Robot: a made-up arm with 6 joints.
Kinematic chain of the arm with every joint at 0, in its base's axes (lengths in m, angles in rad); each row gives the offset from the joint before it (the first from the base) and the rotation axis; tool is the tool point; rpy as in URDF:
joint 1: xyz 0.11 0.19 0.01 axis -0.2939 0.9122 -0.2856
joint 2: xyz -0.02 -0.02 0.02 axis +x
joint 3: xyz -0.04 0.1 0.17 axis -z
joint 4: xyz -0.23 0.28 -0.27 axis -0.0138 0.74 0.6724
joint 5: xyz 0.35 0 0.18 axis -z
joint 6: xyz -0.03 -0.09 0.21 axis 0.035 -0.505 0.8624
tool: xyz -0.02 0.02 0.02 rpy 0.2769 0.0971 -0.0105
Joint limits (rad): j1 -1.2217..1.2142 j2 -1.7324..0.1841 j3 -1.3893..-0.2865 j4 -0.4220..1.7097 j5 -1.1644..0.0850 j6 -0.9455..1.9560
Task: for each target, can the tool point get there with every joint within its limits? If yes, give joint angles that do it. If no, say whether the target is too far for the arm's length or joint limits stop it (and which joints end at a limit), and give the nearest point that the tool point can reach.
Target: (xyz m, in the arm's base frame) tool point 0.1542 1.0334 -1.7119
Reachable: no: too far | nearest point 0.1333 0.5824 -0.8039 | short by 1.014 m
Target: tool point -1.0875 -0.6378 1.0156
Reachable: no: too far | nearest point -0.6705 -0.0139 0.4534 | short by 0.938 m
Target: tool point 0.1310 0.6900 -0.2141
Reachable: yes | joints -0.9907 -0.7966 -0.7359 0.6785 -0.6032 0.8502
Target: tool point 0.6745 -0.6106 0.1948
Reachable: no: joint limits stop it (at a limit: joint 1, joint 2, joint 3, joint 4) | nearest point 0.3776 0.2499 0.3164 | short by 0.918 m
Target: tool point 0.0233 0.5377 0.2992
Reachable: yes | joints 0.0636 -0.0609 -0.8716 0.0488 -0.8136 0.4254
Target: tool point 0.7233 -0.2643 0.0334
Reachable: no: joint limits stop it (at a limit: joint 1, joint 2, joint 3, joint 6) | nearest point 0.7744 0.2086 -0.2836 | short by 0.572 m
